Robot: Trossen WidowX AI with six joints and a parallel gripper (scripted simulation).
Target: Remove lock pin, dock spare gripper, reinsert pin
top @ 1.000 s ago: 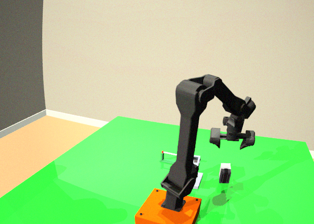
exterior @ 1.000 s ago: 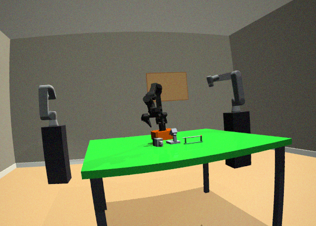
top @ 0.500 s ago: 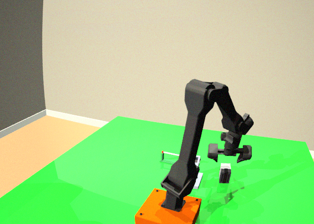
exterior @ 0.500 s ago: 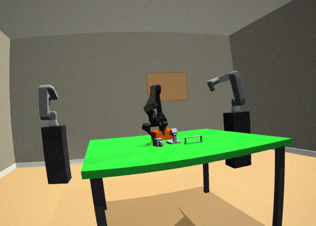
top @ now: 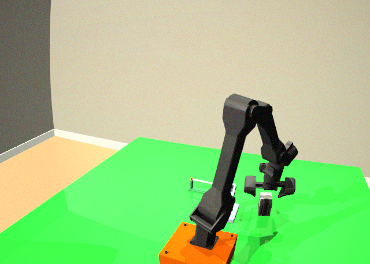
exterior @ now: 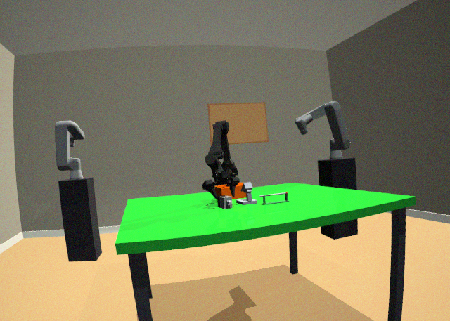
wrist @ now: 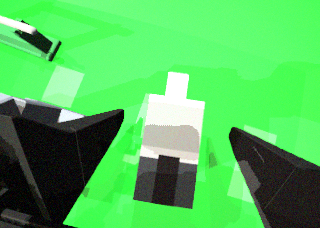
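Now: gripper tip 10 mm past the spare gripper and 20 mm above it. Round my gripper tip: pin cradle: 30 mm ahead, 250 mm to the left, 30 mm below; socket: 70 mm behind, 130 mm to the left.
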